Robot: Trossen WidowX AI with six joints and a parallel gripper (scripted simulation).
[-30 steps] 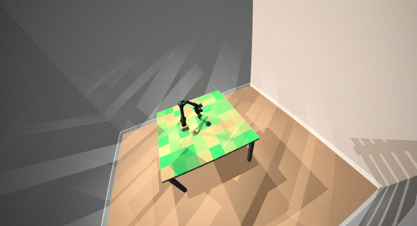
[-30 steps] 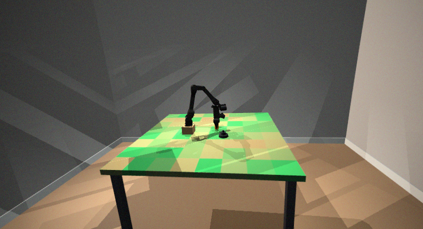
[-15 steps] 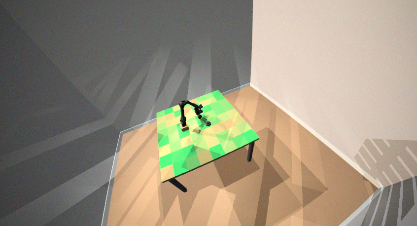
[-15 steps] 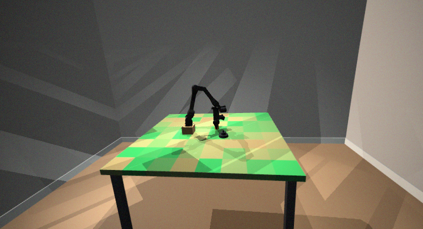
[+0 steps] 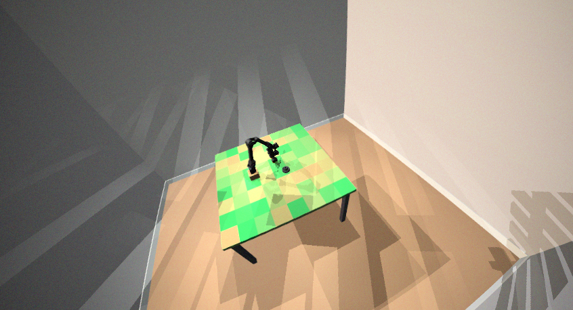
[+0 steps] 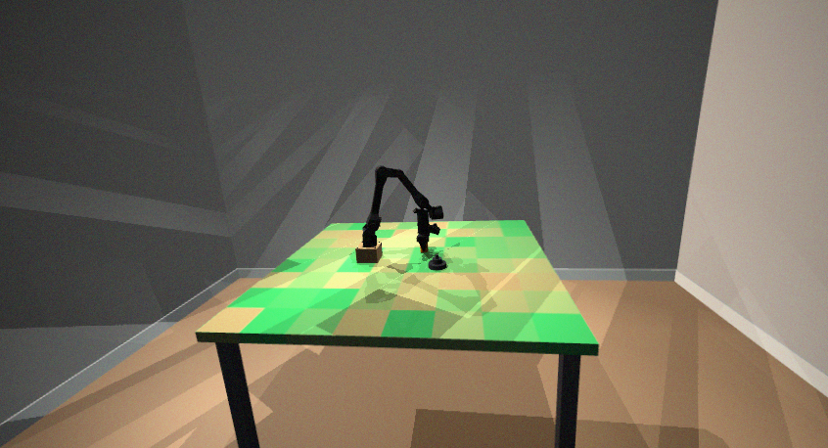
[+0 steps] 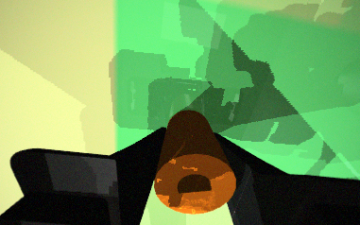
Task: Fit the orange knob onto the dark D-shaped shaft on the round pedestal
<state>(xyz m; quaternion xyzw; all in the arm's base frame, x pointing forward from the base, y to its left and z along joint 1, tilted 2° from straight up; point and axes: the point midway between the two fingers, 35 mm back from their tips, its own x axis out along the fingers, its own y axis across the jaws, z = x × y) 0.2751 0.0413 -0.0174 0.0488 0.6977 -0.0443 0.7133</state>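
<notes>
Right now the round pedestal is 20 cm to the right of my gripper tip, 4 cm ahead of it and 2 cm above it. From my gripper tip the other things lie so: orange knob: 2 cm above.
</notes>
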